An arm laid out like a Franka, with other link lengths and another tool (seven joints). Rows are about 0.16 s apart.
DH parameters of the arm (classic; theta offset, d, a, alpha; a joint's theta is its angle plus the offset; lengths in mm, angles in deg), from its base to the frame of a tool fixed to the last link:
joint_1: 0 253.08 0 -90
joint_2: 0 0 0 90
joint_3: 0 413.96 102.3 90
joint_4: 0 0 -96.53 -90
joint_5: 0 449.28 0 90
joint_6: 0 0 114.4 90
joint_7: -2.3 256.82 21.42 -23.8
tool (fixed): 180 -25.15 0 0
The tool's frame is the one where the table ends.
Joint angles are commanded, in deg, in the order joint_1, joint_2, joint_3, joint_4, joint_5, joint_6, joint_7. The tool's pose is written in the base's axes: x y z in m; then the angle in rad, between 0 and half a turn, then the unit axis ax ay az. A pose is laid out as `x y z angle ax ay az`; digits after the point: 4 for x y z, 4 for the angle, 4 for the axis.
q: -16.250 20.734 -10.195 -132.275 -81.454 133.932 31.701
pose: 0.5420 -0.3585 0.0186 2.9422 0.1438 -0.7907 0.5951
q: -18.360 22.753 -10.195 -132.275 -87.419 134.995 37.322
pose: 0.5307 -0.3762 -0.0002 2.9615 0.1366 -0.7833 0.6065
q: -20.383 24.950 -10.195 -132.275 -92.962 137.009 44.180
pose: 0.5199 -0.3874 -0.0227 2.9960 0.1196 -0.7840 0.6092
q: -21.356 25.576 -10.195 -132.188 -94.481 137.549 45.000
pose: 0.5141 -0.3940 -0.0289 2.9971 0.1209 -0.7843 0.6084
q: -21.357 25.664 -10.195 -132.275 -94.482 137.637 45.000
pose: 0.5131 -0.3931 -0.0305 2.9960 0.1218 -0.7851 0.6073
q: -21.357 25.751 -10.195 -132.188 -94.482 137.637 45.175
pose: 0.5136 -0.3934 -0.0309 2.9967 0.1204 -0.7851 0.6076
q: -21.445 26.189 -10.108 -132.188 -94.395 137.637 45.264
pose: 0.5115 -0.3925 -0.0358 2.9914 0.1212 -0.7863 0.6058
